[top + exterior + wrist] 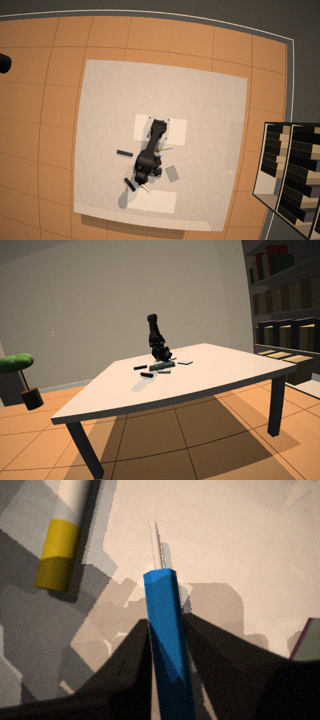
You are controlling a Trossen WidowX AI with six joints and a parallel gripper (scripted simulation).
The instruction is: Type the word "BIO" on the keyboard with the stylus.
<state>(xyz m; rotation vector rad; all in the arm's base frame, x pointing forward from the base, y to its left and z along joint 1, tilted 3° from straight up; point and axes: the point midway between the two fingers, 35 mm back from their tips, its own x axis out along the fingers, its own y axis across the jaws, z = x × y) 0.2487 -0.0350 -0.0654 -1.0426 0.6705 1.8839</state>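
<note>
My gripper tip is now 70 mm past the yellow-and-white pen and 40 mm to the right of it. Round my gripper tip: blue stylus 10 mm to the left, 10 mm behind; grey pad 120 mm ahead, 110 mm to the left; stylus tip 40 mm to the left, 20 mm behind.
</note>
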